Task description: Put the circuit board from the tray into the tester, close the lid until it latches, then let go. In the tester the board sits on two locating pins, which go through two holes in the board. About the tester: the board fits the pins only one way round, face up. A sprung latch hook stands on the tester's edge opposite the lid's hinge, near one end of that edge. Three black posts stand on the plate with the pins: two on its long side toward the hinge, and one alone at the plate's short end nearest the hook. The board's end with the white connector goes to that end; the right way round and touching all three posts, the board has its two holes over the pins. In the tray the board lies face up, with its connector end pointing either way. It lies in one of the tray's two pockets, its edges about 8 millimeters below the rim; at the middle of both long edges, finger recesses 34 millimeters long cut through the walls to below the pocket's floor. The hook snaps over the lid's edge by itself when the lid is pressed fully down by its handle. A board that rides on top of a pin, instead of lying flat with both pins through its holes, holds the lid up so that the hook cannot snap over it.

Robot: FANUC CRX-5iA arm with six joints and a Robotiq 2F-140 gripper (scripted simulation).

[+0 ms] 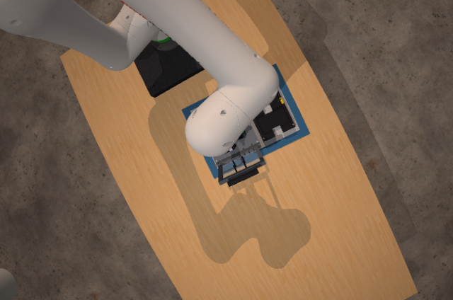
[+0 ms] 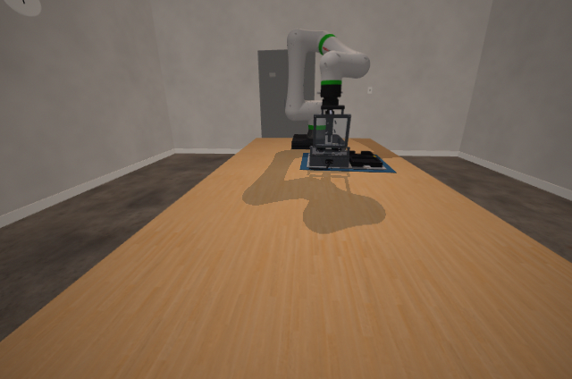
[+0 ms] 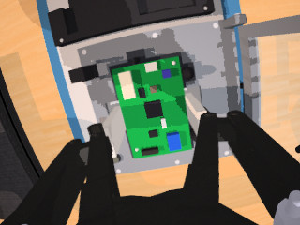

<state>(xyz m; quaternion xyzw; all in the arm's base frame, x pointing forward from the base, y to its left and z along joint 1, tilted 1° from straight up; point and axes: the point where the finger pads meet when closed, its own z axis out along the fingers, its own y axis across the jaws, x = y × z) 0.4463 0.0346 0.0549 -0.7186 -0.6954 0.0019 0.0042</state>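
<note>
The green circuit board is 20 mm below my hand. Round my hand: clear lid: 120 mm ahead, 80 mm above; then black latch hook: 60 mm to the left, 60 mm behind, 10 mm below; then tester: 30 mm to the left, 30 mm ahead, 10 mm above.
</note>
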